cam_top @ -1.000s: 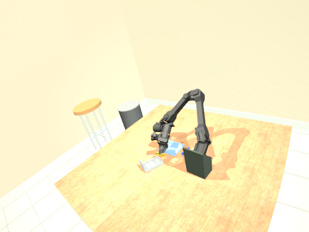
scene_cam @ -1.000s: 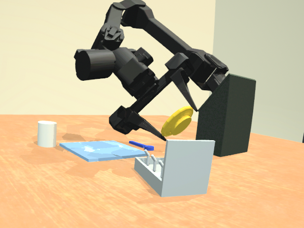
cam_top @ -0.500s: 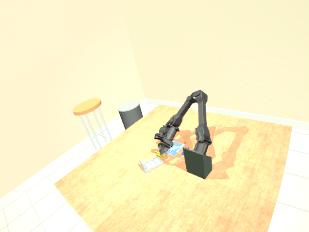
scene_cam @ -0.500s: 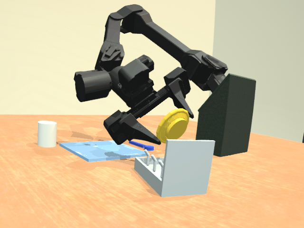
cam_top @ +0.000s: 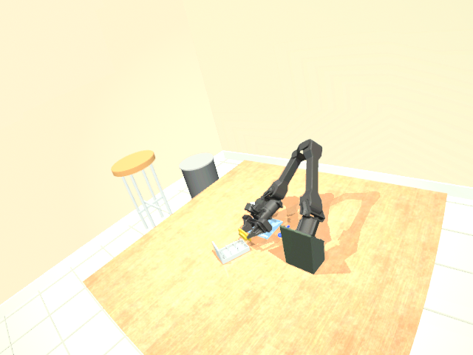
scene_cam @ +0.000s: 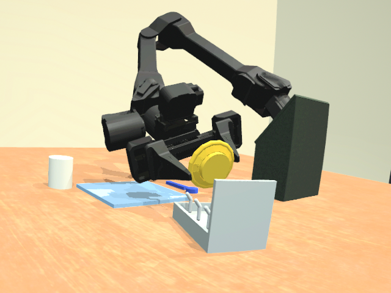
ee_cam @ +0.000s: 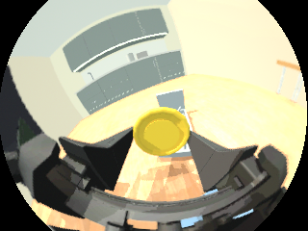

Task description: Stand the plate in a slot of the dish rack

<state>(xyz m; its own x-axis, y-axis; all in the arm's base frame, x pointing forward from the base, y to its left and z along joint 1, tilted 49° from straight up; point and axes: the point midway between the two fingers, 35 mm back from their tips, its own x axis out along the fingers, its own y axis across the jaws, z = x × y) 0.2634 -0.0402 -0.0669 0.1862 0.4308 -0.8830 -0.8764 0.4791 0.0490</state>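
The dish rack is 5 cm to the left of my gripper tip, 5 cm below it and 4 cm ahead of it. Also, from my gripper tip: blue spoon (16 cm to the right, 9 cm behind, 7 cm below); yellow plate (1 cm to the right); light blue mat (15 cm to the right, 7 cm below, 3 cm ahead).
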